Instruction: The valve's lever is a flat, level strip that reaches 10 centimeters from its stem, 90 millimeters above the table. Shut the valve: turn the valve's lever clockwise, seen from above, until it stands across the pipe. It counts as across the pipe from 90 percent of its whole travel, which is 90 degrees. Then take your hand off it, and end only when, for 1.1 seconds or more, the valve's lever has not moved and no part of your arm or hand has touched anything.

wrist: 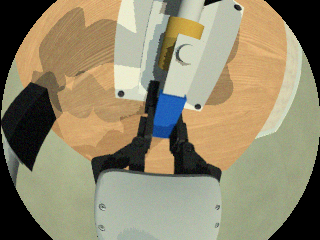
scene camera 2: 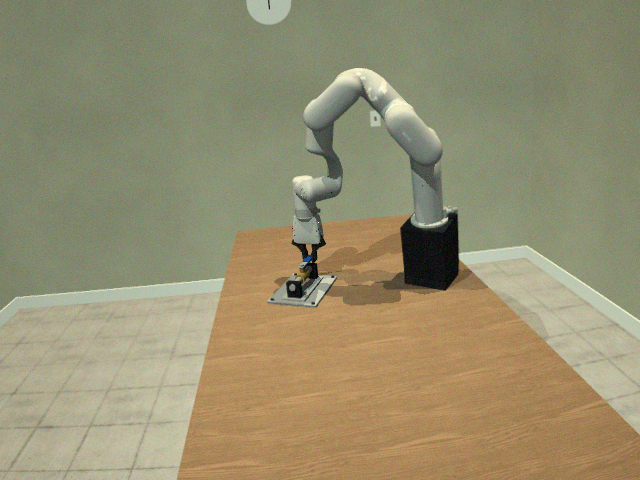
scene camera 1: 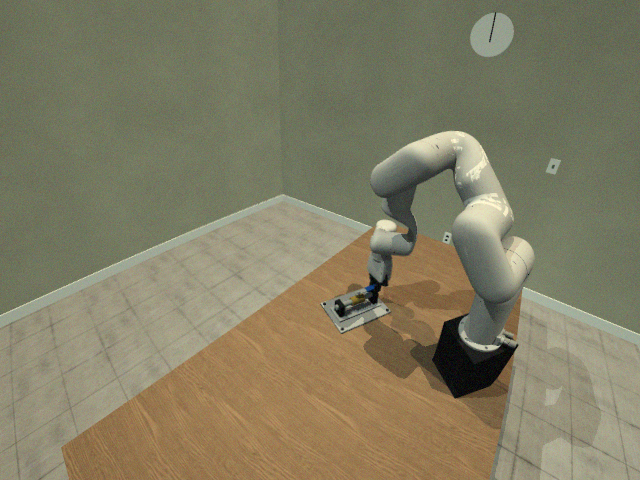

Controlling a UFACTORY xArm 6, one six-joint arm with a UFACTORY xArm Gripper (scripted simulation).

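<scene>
A valve (scene camera 2: 306,281) (scene camera 1: 365,302) is visible in the scene, and so is the gripper (scene camera 2: 310,261), with the wrist view also showing the gripper (wrist: 162,116).
</scene>
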